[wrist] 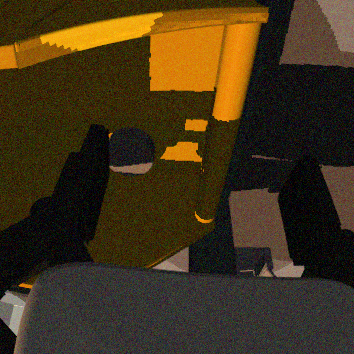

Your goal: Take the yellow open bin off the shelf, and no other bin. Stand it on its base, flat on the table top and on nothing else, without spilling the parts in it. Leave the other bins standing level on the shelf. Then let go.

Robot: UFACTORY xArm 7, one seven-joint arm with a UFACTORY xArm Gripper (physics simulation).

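Places are measured from the arm's base along level axes (x ahead, y left, z up), in millimetres.
Pixels of known places: gripper, fingertip midpoint: (202, 162).
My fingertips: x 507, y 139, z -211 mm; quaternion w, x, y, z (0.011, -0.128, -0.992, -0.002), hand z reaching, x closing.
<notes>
Behind a point stands the place of what it marks.
The yellow open bin (185, 60) {x 511, y 97, z -228 mm} fills the upper left of the wrist view, very close. A bright rim runs along its top, a rounded corner runs down its right side, and a round hole shows in its wall. Much of the wall is in deep shadow. My gripper (202, 162) {x 507, y 139, z -211 mm} is open and empty. Its left finger is in front of the shadowed wall, left of the hole, and its right finger is out to the right, beyond the rounded corner. I cannot tell whether either finger touches the bin. The parts in the bin do not show.
A dark upright (212, 255) {x 505, y 168, z -180 mm}, which looks like part of the shelf, stands just right of the bin's lower corner. Dark shapes and brownish surfaces lie behind the right finger. A small dark block-like shape (252, 257) {x 486, y 175, z -182 mm} shows low between the fingers. The grey gripper body hides the bottom.
</notes>
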